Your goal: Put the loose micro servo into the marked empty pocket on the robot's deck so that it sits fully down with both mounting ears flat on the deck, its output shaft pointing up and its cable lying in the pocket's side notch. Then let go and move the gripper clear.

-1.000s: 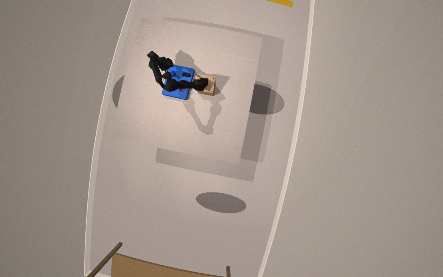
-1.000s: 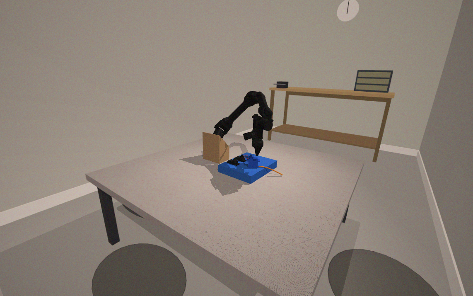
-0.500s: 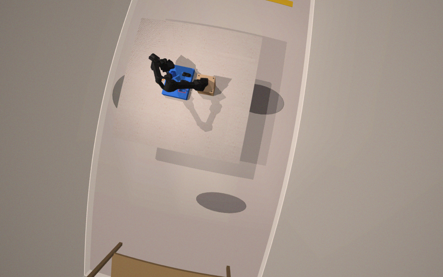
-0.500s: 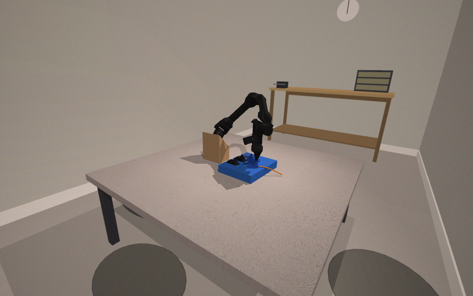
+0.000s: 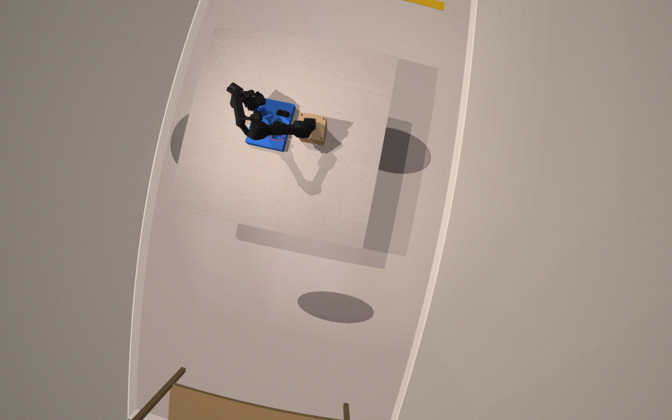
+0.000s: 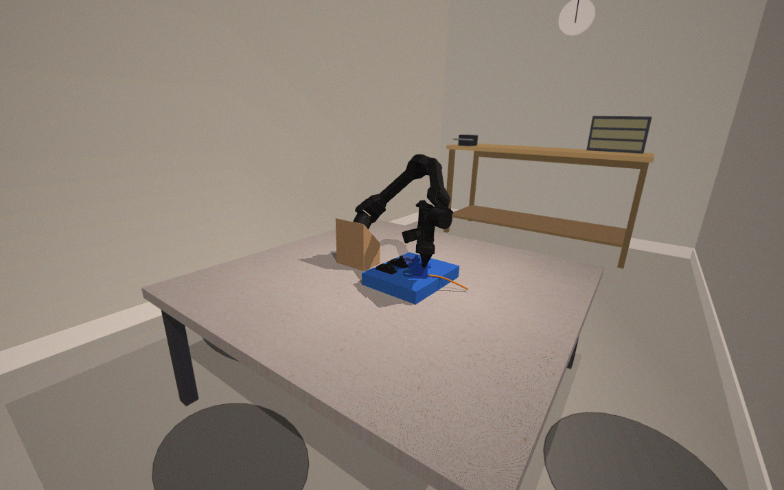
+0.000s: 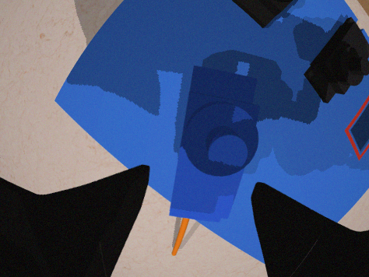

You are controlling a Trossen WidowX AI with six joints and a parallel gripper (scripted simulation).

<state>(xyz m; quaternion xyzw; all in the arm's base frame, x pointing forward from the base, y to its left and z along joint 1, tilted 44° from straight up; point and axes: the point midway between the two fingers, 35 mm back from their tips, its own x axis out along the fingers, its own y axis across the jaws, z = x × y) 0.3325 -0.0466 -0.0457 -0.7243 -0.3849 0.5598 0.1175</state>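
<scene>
My gripper tip is 7 cm above the blue deck, 4 cm to the right of it and 2 cm past it.
</scene>
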